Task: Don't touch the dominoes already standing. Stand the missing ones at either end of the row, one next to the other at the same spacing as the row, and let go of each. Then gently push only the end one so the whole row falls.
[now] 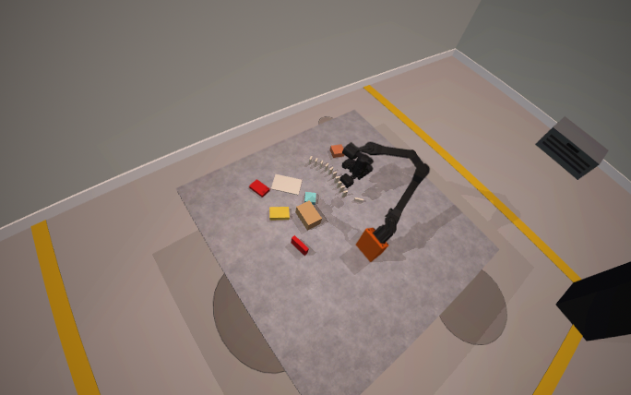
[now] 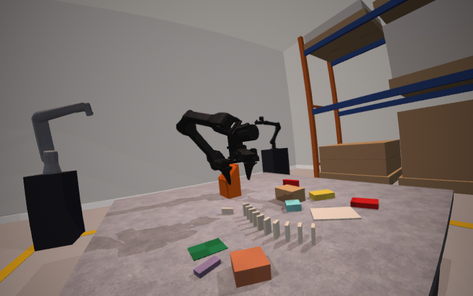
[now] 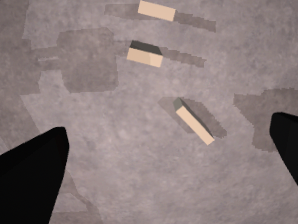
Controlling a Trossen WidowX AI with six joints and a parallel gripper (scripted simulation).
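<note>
Now: gripper tip 190 mm to the left of the green tile, 150 mm short of it and 140 mm above it. From my gripper tip the other things lie so: purple block: 240 mm ahead, 210 mm to the right, 130 mm below; then teal block: 190 mm to the left, 120 mm below, 80 mm ahead; then tan box: 260 mm to the left, 110 mm below, 10 mm behind.
</note>
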